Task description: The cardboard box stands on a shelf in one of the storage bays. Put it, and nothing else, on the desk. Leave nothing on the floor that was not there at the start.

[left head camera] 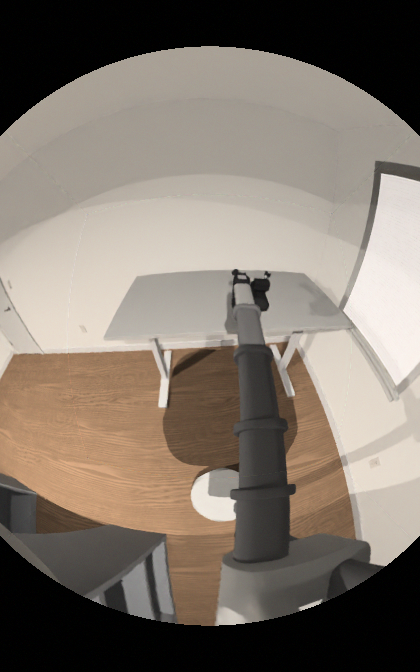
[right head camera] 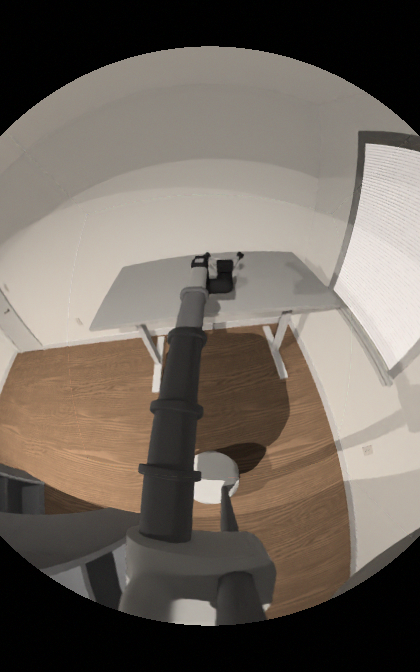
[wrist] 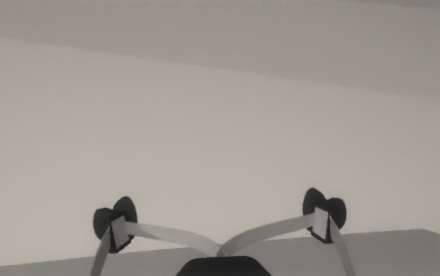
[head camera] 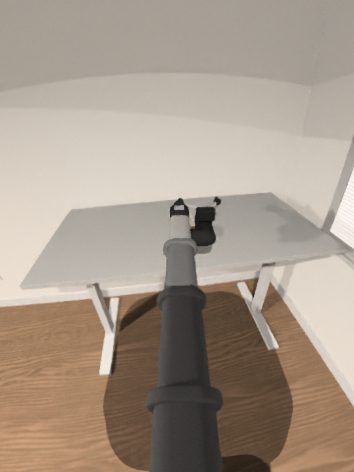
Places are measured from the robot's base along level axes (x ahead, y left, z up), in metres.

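Where they show: gripper, fingertip midpoint: (wrist: 220,209) (head camera: 197,199).
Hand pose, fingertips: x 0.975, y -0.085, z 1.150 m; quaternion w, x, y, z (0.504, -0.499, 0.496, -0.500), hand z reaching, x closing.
Observation:
Each offset is from my fingertips to the top centre of the thing. "spot": to the spot under its first point. Level surfaces: height alone.
The grey desk {dz -0.228 m} (head camera: 110,240) (left head camera: 170,305) (right head camera: 145,295) (wrist: 400,255) stands against the back wall. My gripper (head camera: 199,202) (left head camera: 251,273) (right head camera: 223,255) (wrist: 220,209) is open, with its two fingertips wide apart and nothing between them in the wrist view. It is above the desk. In the head view, a tiny orange-brown patch of the cardboard box {dx +0.025, dy -0.002, dz -0.178 m} (head camera: 193,228) seems to show between the arm and the dark wrist. The rest of the box is hidden behind them, so how it rests cannot be seen. The box does not show in the wrist view.
A dark grey storage unit (left head camera: 100,555) (right head camera: 75,530) is at the lower left. A white round disc (left head camera: 212,500) (right head camera: 215,492) is on the floor beside the arm. A window (left head camera: 395,270) (right head camera: 385,240) is in the right wall. White desk legs {spot: dx +0.083, dy +0.658, dz -1.062 m} (head camera: 110,325) reach the wooden floor.

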